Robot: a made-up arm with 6 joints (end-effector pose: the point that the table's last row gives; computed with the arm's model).
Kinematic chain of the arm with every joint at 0, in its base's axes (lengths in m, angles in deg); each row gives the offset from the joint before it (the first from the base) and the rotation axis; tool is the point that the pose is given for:
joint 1: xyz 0 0 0.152 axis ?
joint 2: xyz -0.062 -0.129 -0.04 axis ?
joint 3: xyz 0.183 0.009 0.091 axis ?
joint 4: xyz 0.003 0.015 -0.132 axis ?
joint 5: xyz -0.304 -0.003 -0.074 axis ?
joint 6: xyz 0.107 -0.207 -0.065 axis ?
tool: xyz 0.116 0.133 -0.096
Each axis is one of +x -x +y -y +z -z.
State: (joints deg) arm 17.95 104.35 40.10 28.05 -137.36 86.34
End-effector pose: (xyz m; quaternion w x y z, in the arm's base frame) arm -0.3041 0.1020 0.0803 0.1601 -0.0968 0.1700 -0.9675
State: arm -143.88 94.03 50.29 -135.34 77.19 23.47
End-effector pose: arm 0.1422 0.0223 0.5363 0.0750 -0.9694 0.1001 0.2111
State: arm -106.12 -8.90 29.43 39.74 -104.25 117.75
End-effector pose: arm 0.2921 -0.0401 0.1486 0.6473 0.6244 -0.4346 0.0481
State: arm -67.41 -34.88 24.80 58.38 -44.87 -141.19
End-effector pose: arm 0.0520 0.1326 0.1063 0.0152 -0.7315 -0.2626 -0.6290
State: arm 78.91 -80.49 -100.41 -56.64 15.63 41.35
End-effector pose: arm 0.5230 0.2307 -0.0264 0.4096 0.8103 -0.0621 -0.4144
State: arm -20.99 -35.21 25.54 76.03 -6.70 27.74
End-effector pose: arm -0.0366 0.2108 -0.1313 0.4699 0.2634 0.4406 -0.7181
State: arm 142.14 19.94 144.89 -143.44 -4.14 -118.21
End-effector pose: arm -0.1563 0.1607 0.4130 0.2424 -0.5185 -0.2862 0.7684
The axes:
joint 1: +z
joint 2: -y
joint 3: +x
joint 4: -z
joint 5: -x
joint 6: +y

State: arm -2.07 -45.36 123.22 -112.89 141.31 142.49
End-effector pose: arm 0.0807 0.1429 -0.1808 0.5699 0.3732 0.5802 -0.4464
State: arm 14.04 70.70 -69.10 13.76 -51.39 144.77
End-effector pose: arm 0.0706 -0.3590 -0.0652 0.8549 0.0403 0.5166 -0.0231
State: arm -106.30 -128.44 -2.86 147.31 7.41 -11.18
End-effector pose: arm 0.0974 0.3605 0.1171 0.1779 0.3375 -0.8825 0.2750
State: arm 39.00 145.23 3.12 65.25 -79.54 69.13
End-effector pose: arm -0.2522 0.0700 0.4274 0.0566 0.4444 -0.5347 0.7165
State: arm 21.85 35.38 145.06 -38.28 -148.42 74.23
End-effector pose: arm -0.1992 -0.1521 0.1586 0.8507 -0.0783 0.2432 -0.4594
